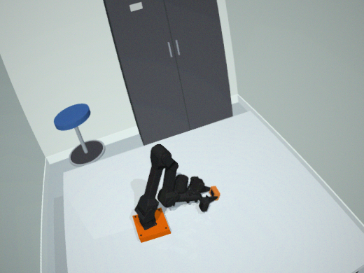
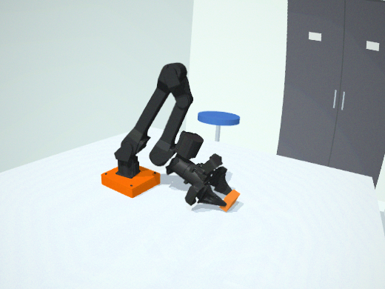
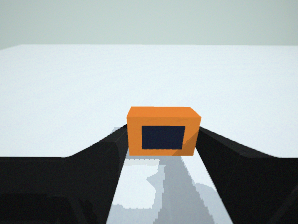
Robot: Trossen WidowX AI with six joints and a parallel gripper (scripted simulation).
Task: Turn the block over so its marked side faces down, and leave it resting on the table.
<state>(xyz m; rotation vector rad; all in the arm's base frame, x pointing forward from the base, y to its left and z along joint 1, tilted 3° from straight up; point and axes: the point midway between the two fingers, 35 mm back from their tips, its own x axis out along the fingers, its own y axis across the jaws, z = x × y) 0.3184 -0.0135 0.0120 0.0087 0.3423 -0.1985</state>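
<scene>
Right now the orange block is 10 mm behind my gripper tip.
</scene>
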